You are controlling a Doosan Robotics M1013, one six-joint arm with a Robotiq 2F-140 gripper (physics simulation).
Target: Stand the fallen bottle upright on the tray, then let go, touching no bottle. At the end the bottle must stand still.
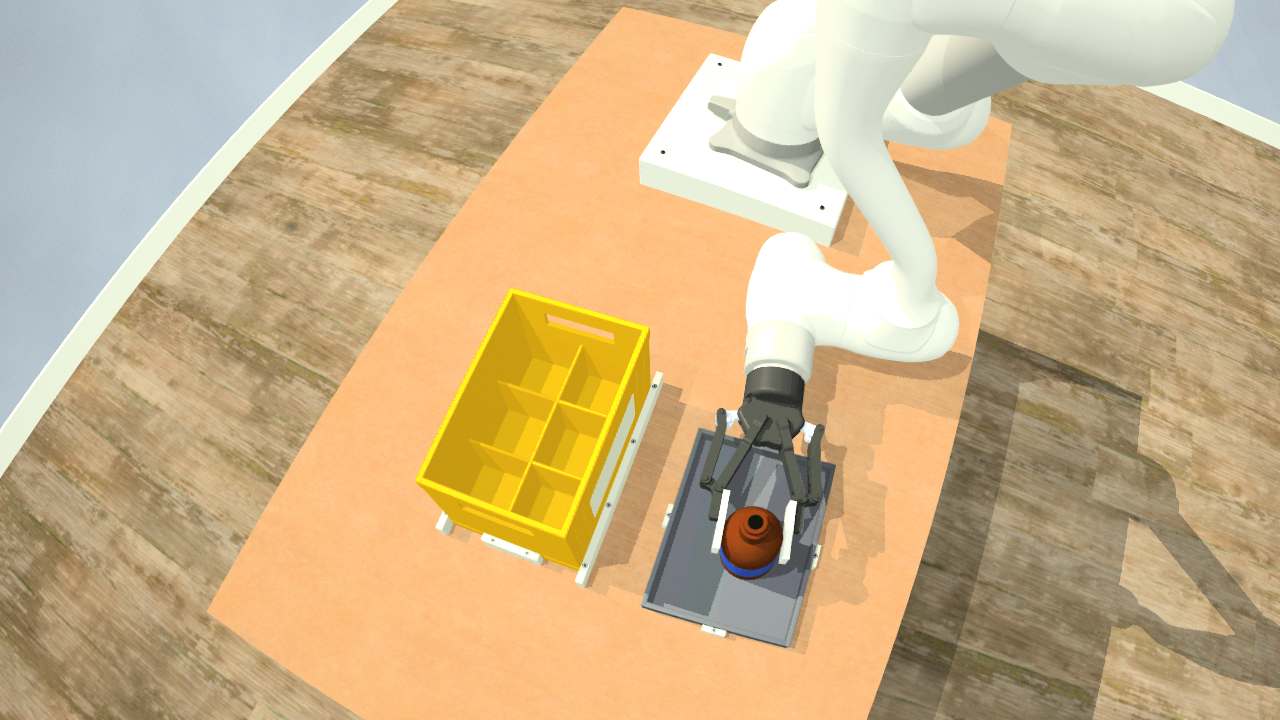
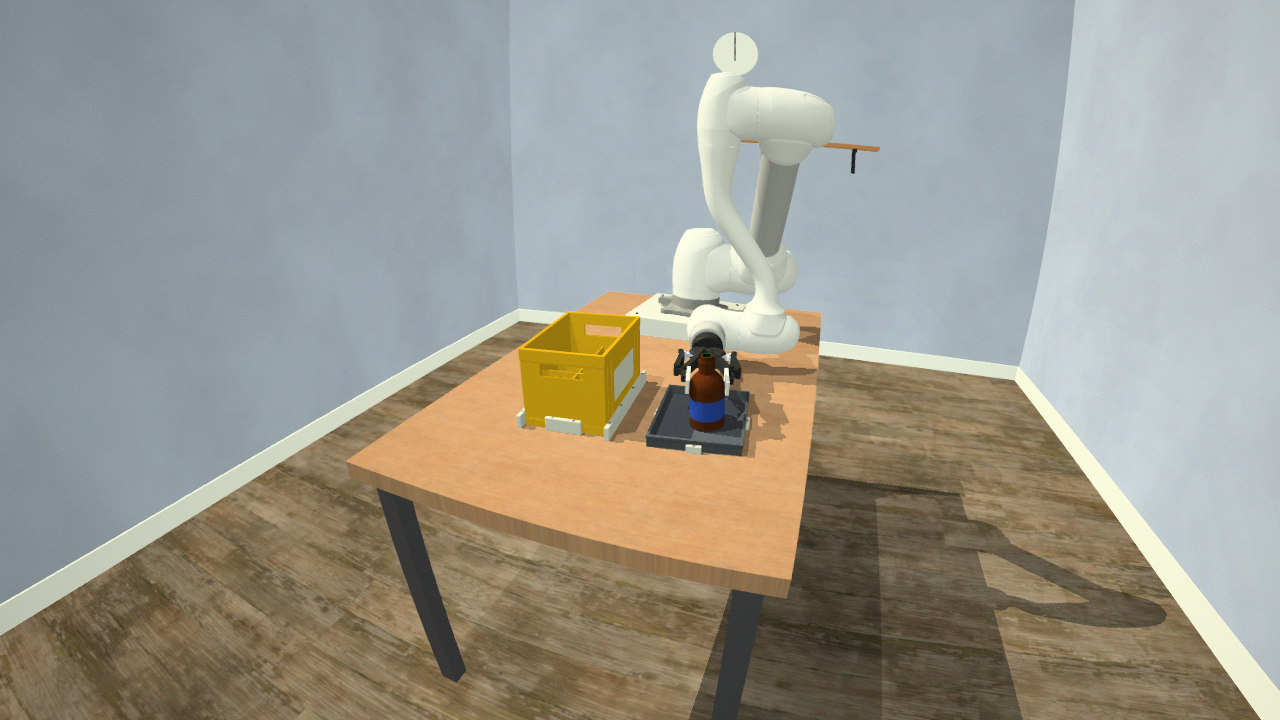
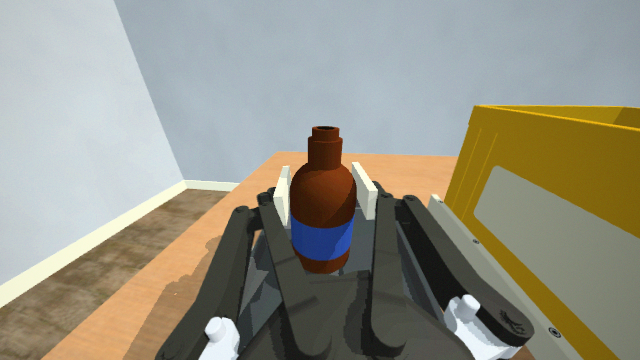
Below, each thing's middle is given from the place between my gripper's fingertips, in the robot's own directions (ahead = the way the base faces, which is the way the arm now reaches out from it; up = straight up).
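Labels:
Brown bottle (image 1: 752, 537): 10 mm to the right of my hand, 30 mm behind it, 20 mm below it. White rail (image 1: 630, 453), also counted from my hand: 40 mm behind, 200 mm to the right, 90 mm below.

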